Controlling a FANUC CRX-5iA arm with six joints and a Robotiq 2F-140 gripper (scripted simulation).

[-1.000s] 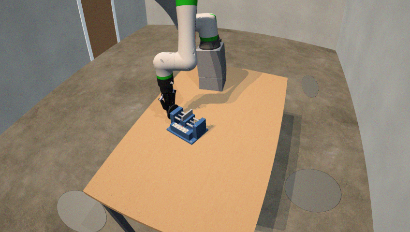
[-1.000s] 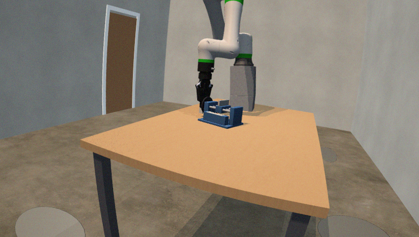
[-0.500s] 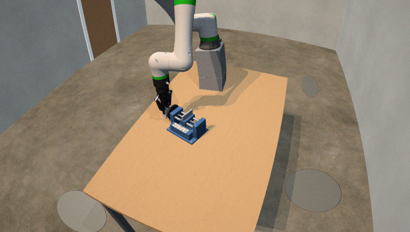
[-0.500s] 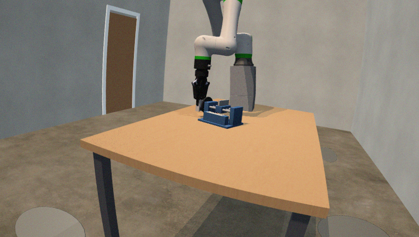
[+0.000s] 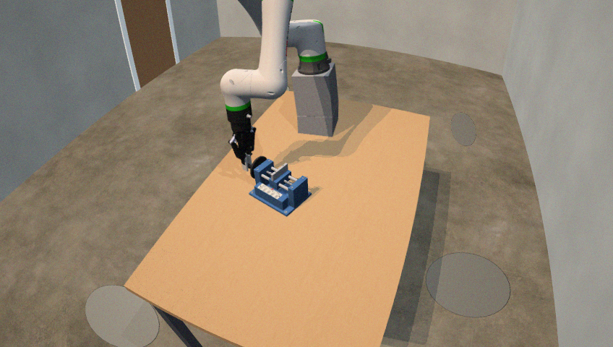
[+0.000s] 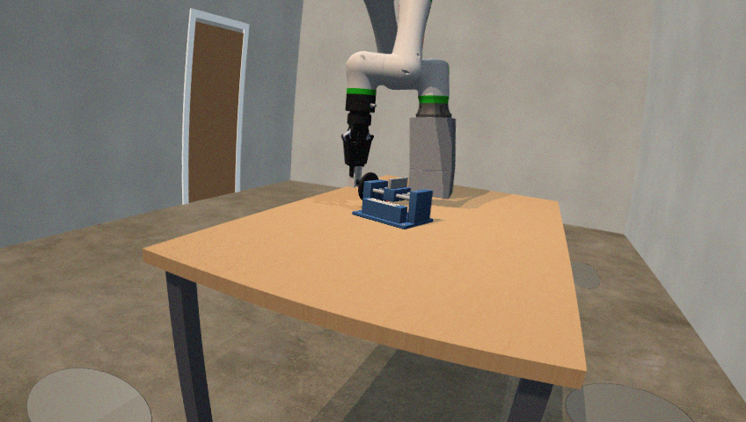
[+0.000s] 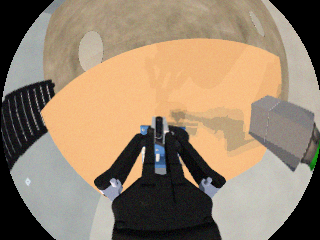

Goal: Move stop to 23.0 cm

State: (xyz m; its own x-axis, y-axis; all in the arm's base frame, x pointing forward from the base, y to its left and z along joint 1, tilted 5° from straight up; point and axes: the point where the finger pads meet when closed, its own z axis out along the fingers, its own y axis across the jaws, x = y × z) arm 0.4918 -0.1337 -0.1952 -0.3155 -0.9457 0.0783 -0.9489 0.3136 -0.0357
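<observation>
Right now my hand is 20 mm to the right of the black handwheel and 20 mm above it. Round my hand: grey stop plate (30 mm ahead, 150 mm to the left, 20 mm below).
</observation>
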